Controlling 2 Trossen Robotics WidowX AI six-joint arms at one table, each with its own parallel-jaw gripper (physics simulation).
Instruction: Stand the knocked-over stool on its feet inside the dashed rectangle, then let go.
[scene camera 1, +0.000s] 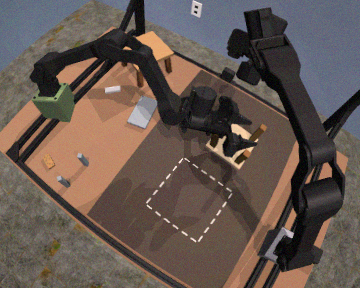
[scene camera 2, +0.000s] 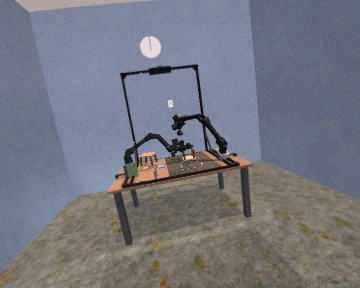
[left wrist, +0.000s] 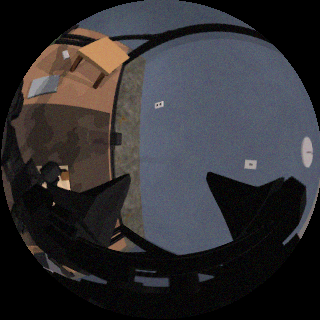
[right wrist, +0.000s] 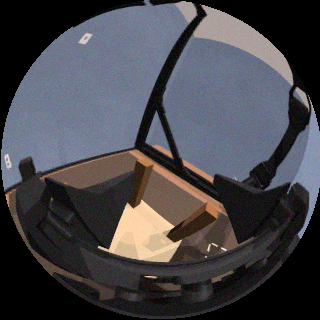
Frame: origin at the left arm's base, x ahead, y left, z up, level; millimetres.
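Seen in the pictures: left gripper, between the fingertips: (scene camera 2: 176, 131) (left wrist: 168, 176); right gripper, between the fingertips: (scene camera 1: 254, 133) (scene camera 2: 191, 146) (right wrist: 176, 176); left arm's base, origin of its link: (scene camera 1: 287, 248) (scene camera 2: 222, 151); right arm's base, origin of its link: (scene camera 1: 49, 90) (scene camera 2: 129, 163).
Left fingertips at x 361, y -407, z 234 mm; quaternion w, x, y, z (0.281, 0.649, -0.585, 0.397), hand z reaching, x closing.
Pixels of each thing's middle, then the offset from my left fingertips to it. "spot": a spot on its surface instead.
- knocked-over stool, middle of its body: (right wrist: 137, 230) (scene camera 1: 236, 137) (left wrist: 49, 193) (scene camera 2: 188, 153) 67 mm back, 155 mm left, 254 mm down
- dashed rectangle, a spot on its surface: (scene camera 1: 185, 159) spot: 43 mm ahead, 289 mm left, 309 mm down
- upright stool, middle of its body: (scene camera 1: 145, 58) (left wrist: 98, 60) (scene camera 2: 148, 159) 374 mm ahead, 27 mm left, 257 mm down
- grey plate, middle of its body: (scene camera 1: 143, 111) 261 mm ahead, 210 mm left, 308 mm down
- white block, middle of its body: (scene camera 1: 112, 89) 419 mm ahead, 189 mm left, 307 mm down
- orange piece, middle of its body: (scene camera 1: 48, 161) 440 mm ahead, 546 mm left, 309 mm down
The knocked-over stool (scene camera 1: 223, 153) (scene camera 2: 188, 158) (left wrist: 64, 183) (right wrist: 142, 230) lies upside down on the dark mat, its cream seat underneath and its brown legs pointing up. It is above and right of the dashed rectangle (scene camera 1: 184, 159) in scene camera 1, outside it. My right gripper (scene camera 1: 252, 133) (right wrist: 176, 176) is open and empty over the stool, its fingers among the upturned legs in scene camera 1; it partly hides the seat and legs. My left gripper (scene camera 1: 235, 62) (left wrist: 168, 176) is open and empty, raised high near the back edge, well away from the stool.
An upright stool (scene camera 1: 152, 46) (left wrist: 104, 54) with an orange top stands at the back left. On the left side lie a grey plate (scene camera 1: 142, 112), a white block (scene camera 1: 112, 89), two grey pegs (scene camera 1: 83, 159) and an orange piece (scene camera 1: 48, 161). A green block (scene camera 1: 55, 104) is at the right arm's base.
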